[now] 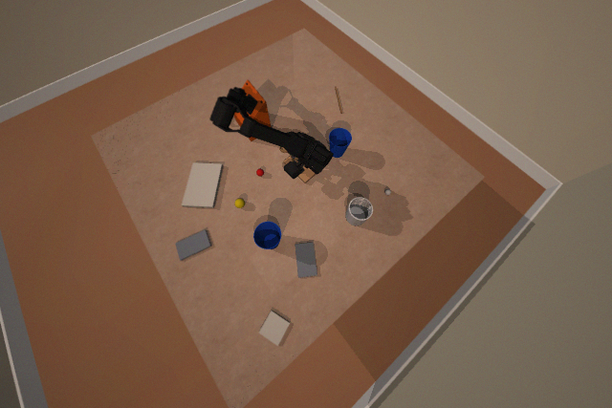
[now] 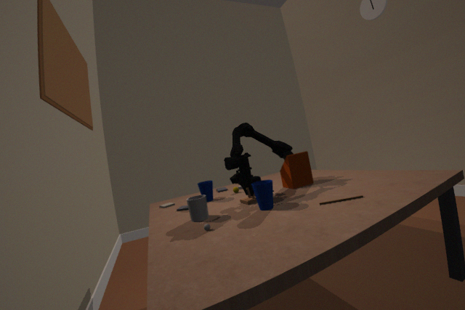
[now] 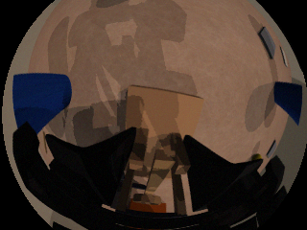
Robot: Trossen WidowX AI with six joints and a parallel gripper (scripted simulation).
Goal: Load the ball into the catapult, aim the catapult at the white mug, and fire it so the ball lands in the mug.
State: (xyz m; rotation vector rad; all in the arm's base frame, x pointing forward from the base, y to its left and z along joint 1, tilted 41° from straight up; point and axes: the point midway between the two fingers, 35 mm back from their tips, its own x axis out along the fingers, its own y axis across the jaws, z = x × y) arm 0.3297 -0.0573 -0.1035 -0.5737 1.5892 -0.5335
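My gripper tip is 12 cm past the red ball, 16 cm to the left of it and 2 cm above it. Round my gripper tip: yellow ball 6 cm behind, 30 cm to the right, 1 cm below; white mug 28 cm ahead, 3 cm to the left; wooden catapult 7 cm behind, 1 cm to the left, 2 cm above.
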